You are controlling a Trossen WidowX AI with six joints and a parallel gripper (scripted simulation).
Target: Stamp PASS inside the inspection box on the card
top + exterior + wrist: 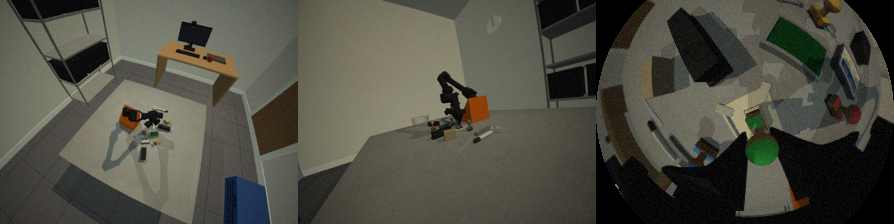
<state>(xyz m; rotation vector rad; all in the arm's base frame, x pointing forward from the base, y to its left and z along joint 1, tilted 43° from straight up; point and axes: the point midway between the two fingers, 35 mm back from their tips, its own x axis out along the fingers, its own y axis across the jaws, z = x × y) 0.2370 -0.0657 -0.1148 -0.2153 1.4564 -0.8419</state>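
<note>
The green-knobbed pass stamp is 10 mm below my gripper tip. Round my gripper tip: blue-knobbed stamp (100 mm to the left, 10 mm below); cream card (10 mm behind, 30 mm below); green ink pad (70 mm ahead, 100 mm to the right, 20 mm below).
</note>
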